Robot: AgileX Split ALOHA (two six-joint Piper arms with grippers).
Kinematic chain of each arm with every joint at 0, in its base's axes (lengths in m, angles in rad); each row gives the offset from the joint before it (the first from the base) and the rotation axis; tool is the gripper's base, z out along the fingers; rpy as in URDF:
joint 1: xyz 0 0 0.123 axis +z
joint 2: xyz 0 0 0 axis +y
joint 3: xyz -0.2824 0 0.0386 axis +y
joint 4: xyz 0.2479 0 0.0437 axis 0.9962 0 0.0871
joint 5: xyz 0 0 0 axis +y
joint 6: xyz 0.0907 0 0.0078 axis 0.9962 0 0.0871
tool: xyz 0 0 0 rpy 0 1.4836 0
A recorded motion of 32 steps. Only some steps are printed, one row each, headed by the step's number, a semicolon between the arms.
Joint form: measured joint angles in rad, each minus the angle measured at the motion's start. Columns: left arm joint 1, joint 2, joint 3, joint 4, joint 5, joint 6; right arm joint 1, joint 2, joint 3, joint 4, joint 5, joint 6.
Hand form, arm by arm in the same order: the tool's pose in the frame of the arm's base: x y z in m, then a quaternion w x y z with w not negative. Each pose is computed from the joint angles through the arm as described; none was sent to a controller.
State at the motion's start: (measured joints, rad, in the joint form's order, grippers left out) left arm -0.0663 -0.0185 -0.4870 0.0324 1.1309 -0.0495; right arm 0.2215 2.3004 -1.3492 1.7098 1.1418 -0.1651
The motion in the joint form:
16: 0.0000 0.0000 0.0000 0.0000 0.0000 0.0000; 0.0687 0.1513 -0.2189 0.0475 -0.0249 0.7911
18: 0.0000 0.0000 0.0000 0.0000 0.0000 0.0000; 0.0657 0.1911 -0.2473 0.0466 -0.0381 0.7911
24: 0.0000 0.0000 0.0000 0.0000 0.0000 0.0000; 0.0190 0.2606 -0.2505 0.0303 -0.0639 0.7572
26: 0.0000 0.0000 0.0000 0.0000 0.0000 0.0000; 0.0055 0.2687 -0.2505 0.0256 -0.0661 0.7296
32: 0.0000 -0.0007 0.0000 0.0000 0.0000 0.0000; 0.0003 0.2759 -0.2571 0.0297 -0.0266 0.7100
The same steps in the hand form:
16: -0.0091 0.0033 0.2679 0.49371 0.00607 0.86952 -0.01244; 0.4294 0.2122 0.0912 0.37363 -0.54929 -0.54472 -0.51182
18: -0.0091 0.0033 0.2679 0.49371 0.00607 0.86952 -0.01244; 0.4343 0.2116 0.0779 0.36984 -0.55755 -0.54307 -0.50738
24: -0.0091 0.0033 0.2679 0.49371 0.00607 0.86952 -0.01244; 0.4405 0.1895 0.0431 0.35138 -0.58598 -0.53893 -0.49265
26: -0.0091 0.0033 0.2679 0.49371 0.00607 0.86952 -0.01244; 0.4422 0.1833 0.0389 0.34181 -0.58446 -0.54408 -0.49554
32: -0.0092 0.0033 0.2679 0.49401 0.00606 0.86935 -0.01246; 0.4420 0.1823 0.0398 0.35098 -0.56927 -0.54590 -0.50471

